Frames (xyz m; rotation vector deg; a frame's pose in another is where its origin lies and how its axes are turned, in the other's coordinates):
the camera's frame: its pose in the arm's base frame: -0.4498 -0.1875 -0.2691 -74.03 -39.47 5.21
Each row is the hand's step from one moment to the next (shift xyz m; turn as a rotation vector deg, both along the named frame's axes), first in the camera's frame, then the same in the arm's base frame.
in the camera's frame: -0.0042 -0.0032 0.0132 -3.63 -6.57 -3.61
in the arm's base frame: -0.0112 0.0084 0.0025 -3.07 -6.62 4.02
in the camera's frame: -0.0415 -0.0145 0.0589 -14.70 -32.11 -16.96
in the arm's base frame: -0.0680 0.0277 0.0020 -12.92 -30.44 21.00
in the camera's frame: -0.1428 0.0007 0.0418 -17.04 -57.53 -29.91
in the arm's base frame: -0.1354 -0.0260 -0.0559 -15.96 -50.12 41.57
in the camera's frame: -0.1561 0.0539 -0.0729 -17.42 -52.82 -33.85
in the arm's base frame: -0.0704 -0.1132 -0.1217 -12.78 -52.21 36.74
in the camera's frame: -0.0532 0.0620 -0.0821 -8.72 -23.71 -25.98
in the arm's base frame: 0.0190 -0.0741 -0.0870 -0.89 -32.99 14.96
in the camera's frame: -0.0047 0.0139 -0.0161 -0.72 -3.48 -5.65
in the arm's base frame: 0.0088 -0.0115 -0.0162 1.26 -6.16 2.23
